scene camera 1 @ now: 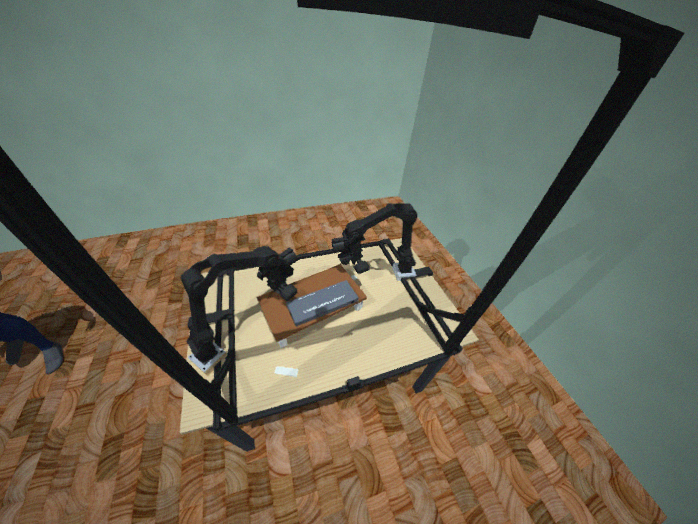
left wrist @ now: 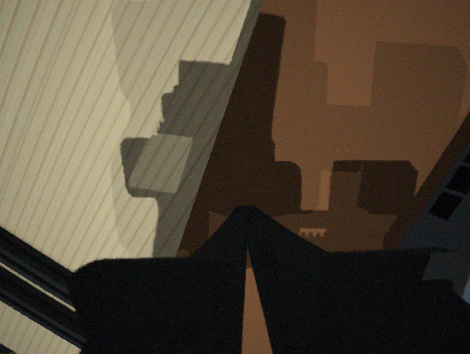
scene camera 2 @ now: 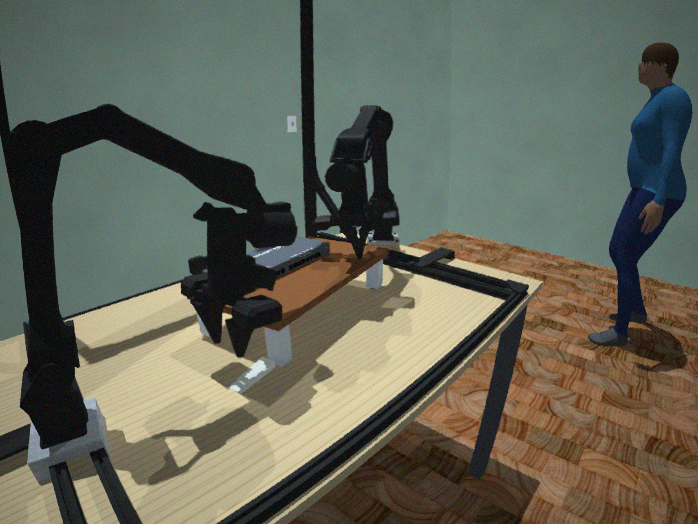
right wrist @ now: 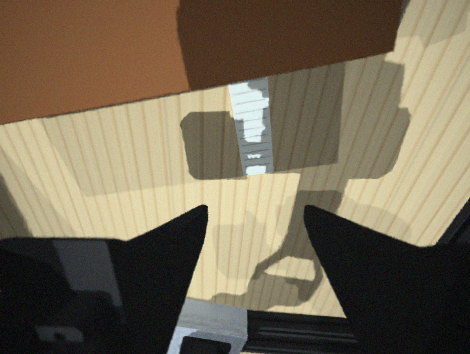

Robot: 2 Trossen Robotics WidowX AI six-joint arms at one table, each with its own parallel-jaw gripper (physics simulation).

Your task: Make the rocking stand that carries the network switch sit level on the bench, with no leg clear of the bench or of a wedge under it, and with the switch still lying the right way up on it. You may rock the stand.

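Where they show: left gripper, fingertip midpoint: (scene camera 1: 280,292) (left wrist: 244,213) (scene camera 2: 359,258); right gripper, fingertip midpoint: (scene camera 2: 228,349) (right wrist: 255,212); left arm's base, origin of the base link: (scene camera 1: 206,354) (scene camera 2: 383,237); right arm's base, origin of the base link: (scene camera 1: 404,268) (scene camera 2: 63,427) (right wrist: 203,351).
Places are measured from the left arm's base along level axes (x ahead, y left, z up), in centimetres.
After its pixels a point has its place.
Note:
The stand's brown board (scene camera 1: 279,320) {z 5.5, x 25.4, y -16.0 cm} (scene camera 2: 315,287) {z 5.5, x 52.3, y -14.5 cm} (left wrist: 345,130) {z 5.5, x 39.8, y -11.7 cm} (right wrist: 90,50) {z 5.5, x 61.3, y -25.8 cm} carries the grey network switch (scene camera 1: 324,301) {z 8.1, x 41.8, y -26.7 cm} (scene camera 2: 293,254) {z 8.2, x 41.0, y -20.7 cm}, which lies flat, right way up. White legs (scene camera 2: 279,345) {z 0.5, x 65.1, y -19.2 cm} (scene camera 1: 282,341) {z 0.8, x 20.6, y -21.0 cm} show below. A pale ribbed wedge (scene camera 2: 253,375) {z -3.8, x 68.3, y -23.5 cm} (right wrist: 252,115) {z -3.6, x 67.0, y -23.3 cm} lies beside one leg's foot; whether it reaches under is unclear. My left gripper (scene camera 2: 359,257) {z 5.6, x 36.1, y -6.6 cm} (left wrist: 244,213) {z 5.6, x 36.1, y -6.6 cm} is shut and empty, its tips at the board's top near its edge; contact is unclear. My right gripper (scene camera 2: 229,348) {z 2.8, x 70.8, y -26.0 cm} (right wrist: 255,212) {z 2.8, x 70.8, y -26.0 cm} is open and empty, above the bench beside the wedge. The fourth leg is hidden in scene camera 2.
Another white piece (scene camera 1: 286,371) {z -3.7, x 13.3, y -28.7 cm} lies on the bench (scene camera 1: 338,360) {z -4.4, x 28.3, y -42.9 cm} toward the lower left in scene camera 1. Black frame rails (scene camera 1: 304,398) {z -4.7, x 9.3, y -41.3 cm} run along the bench edges. A person (scene camera 2: 659,141) stands beyond the bench.

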